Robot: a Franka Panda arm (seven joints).
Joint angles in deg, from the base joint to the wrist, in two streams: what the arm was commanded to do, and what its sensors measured. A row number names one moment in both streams.
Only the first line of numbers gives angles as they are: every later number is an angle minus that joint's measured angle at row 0.
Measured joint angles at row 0:
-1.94, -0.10, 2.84, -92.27, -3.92, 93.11, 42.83
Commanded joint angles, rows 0 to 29:
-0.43, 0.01, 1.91, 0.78, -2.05, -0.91, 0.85
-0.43, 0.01, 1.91, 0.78, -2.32, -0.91, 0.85
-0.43, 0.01, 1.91, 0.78, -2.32, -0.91, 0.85
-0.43, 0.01, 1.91, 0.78, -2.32, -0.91, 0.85
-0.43, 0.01, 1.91, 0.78, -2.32, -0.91, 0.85
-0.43, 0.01, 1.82, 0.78, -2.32, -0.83, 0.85
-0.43, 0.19, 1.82, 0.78, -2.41, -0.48, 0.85
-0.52, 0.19, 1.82, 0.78, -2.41, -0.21, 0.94
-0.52, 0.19, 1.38, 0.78, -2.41, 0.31, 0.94
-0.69, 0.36, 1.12, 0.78, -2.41, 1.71, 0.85
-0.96, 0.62, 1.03, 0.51, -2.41, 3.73, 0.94
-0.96, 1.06, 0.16, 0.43, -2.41, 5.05, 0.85
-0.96, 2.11, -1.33, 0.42, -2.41, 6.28, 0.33
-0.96, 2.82, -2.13, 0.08, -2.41, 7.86, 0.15
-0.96, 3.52, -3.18, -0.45, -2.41, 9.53, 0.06
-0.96, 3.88, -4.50, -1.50, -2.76, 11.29, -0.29
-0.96, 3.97, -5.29, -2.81, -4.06, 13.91, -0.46
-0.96, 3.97, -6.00, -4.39, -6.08, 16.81, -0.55
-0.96, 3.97, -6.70, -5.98, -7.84, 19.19, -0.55
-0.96, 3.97, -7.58, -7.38, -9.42, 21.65, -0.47
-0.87, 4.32, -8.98, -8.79, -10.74, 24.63, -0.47
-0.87, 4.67, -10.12, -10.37, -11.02, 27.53, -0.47
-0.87, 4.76, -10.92, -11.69, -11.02, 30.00, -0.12
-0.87, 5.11, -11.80, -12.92, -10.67, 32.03, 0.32
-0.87, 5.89, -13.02, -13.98, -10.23, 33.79, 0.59
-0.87, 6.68, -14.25, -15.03, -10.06, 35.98, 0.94
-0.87, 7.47, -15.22, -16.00, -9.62, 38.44, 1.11
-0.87, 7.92, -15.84, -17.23, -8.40, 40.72, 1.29
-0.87, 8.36, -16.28, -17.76, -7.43, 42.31, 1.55
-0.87, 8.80, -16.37, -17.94, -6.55, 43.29, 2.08
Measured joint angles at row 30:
-1.30, 7.98, -15.41, -16.13, -8.76, 38.94, 0.10
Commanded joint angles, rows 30 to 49:
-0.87, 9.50, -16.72, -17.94, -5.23, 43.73, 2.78
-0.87, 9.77, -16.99, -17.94, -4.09, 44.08, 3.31
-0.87, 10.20, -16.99, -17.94, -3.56, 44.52, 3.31
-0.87, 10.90, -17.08, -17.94, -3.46, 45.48, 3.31
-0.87, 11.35, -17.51, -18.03, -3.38, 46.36, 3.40
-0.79, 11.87, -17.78, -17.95, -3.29, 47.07, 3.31
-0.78, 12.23, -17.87, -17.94, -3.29, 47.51, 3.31
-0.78, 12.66, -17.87, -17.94, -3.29, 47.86, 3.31
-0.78, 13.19, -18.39, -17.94, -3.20, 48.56, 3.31
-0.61, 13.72, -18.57, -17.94, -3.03, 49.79, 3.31
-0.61, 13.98, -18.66, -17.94, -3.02, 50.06, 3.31
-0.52, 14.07, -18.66, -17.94, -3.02, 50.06, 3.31
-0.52, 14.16, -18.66, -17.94, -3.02, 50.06, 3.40
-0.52, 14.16, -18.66, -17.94, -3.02, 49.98, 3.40
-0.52, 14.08, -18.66, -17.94, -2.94, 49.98, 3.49
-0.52, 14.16, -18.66, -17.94, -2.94, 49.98, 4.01
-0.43, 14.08, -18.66, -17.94, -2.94, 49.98, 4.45
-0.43, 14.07, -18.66, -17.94, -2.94, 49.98, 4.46
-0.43, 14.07, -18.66, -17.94, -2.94, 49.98, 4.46
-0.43, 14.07, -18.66, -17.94, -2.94, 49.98, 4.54
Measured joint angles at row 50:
-1.12, 13.36, -18.23, -17.79, -3.71, 48.56, 3.68
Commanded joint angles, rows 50 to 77:
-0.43, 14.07, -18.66, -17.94, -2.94, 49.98, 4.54
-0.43, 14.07, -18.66, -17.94, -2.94, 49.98, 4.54
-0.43, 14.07, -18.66, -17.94, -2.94, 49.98, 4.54
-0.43, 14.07, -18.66, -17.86, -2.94, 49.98, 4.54
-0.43, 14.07, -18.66, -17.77, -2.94, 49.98, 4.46
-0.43, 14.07, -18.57, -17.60, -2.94, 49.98, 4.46
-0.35, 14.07, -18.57, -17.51, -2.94, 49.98, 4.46
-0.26, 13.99, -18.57, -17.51, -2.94, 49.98, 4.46
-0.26, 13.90, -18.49, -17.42, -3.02, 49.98, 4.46
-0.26, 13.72, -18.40, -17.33, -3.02, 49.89, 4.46
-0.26, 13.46, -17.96, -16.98, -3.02, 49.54, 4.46
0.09, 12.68, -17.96, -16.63, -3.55, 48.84, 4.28
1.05, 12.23, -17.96, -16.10, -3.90, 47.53, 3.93
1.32, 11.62, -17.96, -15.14, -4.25, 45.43, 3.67
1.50, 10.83, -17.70, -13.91, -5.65, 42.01, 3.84
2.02, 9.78, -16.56, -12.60, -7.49, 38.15, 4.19
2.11, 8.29, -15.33, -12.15, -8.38, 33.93, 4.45
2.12, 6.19, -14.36, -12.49, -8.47, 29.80, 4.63
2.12, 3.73, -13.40, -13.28, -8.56, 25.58, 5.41
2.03, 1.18, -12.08, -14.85, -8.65, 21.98, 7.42
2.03, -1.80, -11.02, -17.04, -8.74, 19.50, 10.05
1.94, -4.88, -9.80, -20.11, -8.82, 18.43, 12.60
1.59, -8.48, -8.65, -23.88, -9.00, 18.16, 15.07
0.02, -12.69, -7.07, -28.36, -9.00, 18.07, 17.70
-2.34, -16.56, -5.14, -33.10, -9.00, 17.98, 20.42
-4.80, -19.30, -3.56, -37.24, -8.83, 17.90, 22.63
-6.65, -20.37, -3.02, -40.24, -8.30, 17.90, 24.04
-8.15, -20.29, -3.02, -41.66, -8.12, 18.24, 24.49
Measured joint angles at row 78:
-2.23, -13.90, -5.57, -30.77, -7.68, 16.57, 20.70
